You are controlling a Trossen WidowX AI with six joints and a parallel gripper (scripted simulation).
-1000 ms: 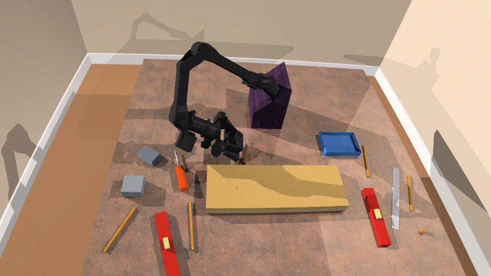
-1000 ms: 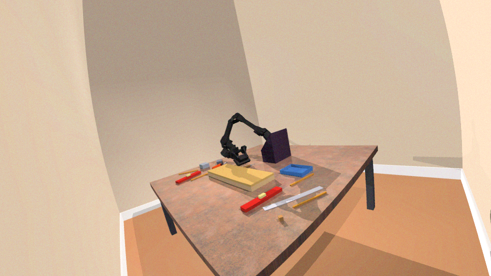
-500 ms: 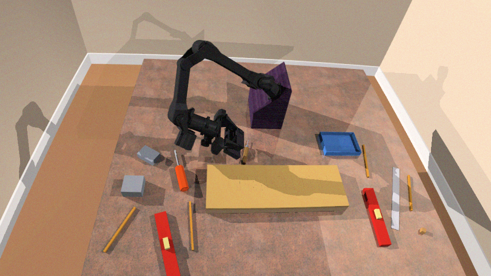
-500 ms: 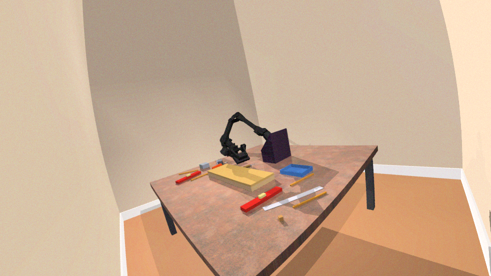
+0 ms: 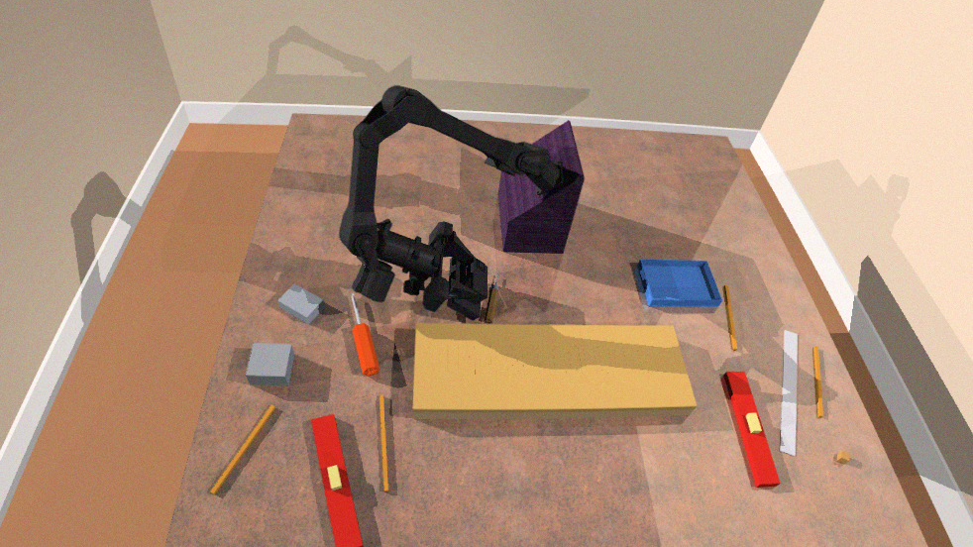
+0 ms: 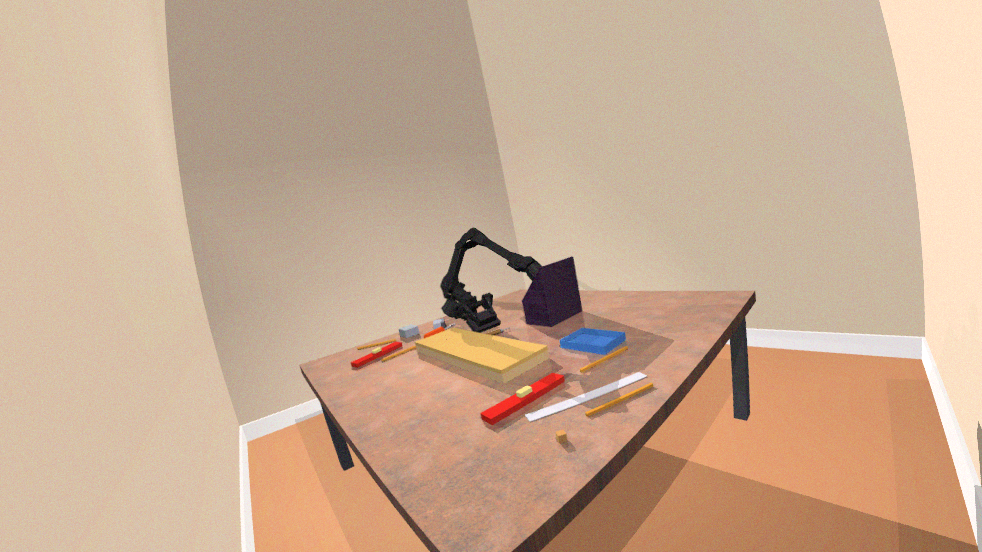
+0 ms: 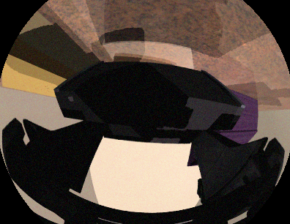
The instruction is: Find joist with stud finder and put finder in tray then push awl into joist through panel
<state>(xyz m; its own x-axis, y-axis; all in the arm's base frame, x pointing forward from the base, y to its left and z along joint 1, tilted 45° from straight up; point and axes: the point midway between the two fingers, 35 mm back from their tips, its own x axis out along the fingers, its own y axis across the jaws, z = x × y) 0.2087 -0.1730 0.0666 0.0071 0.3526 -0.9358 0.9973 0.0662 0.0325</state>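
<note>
Now: the awl 70 mm below my gripper tip, 40 mm to the left of it and 20 mm behind it. Also, from my gripper tip: white strip: 660 mm to the left, 170 mm ahead, 70 mm below; then blue tray: 460 mm to the left, 80 mm behind, 60 mm below; then stud finder: 20 mm behind, 10 mm below.
</note>
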